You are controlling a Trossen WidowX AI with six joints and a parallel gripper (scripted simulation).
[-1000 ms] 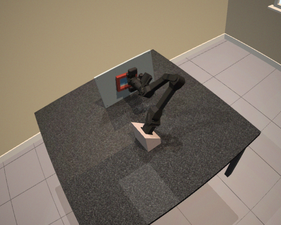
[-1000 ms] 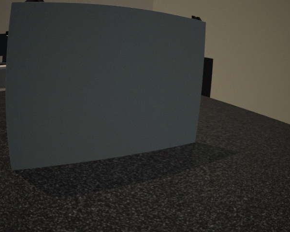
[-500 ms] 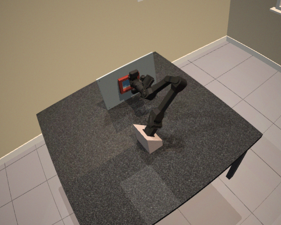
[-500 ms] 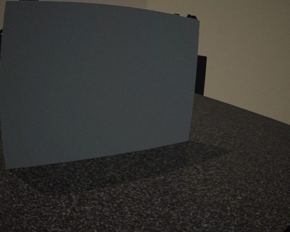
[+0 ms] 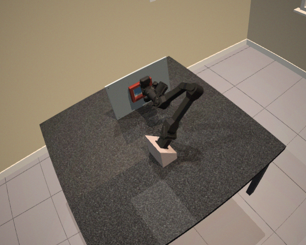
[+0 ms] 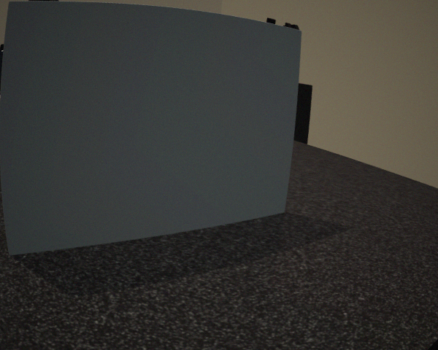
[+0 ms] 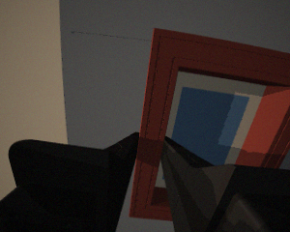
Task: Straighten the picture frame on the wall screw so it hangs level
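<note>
My gripper tip is now 1 cm short of the picture frame and 5 cm above it. The rest, counted from my gripper tip: grey wall panel (2 cm ahead, 7 cm below).
</note>
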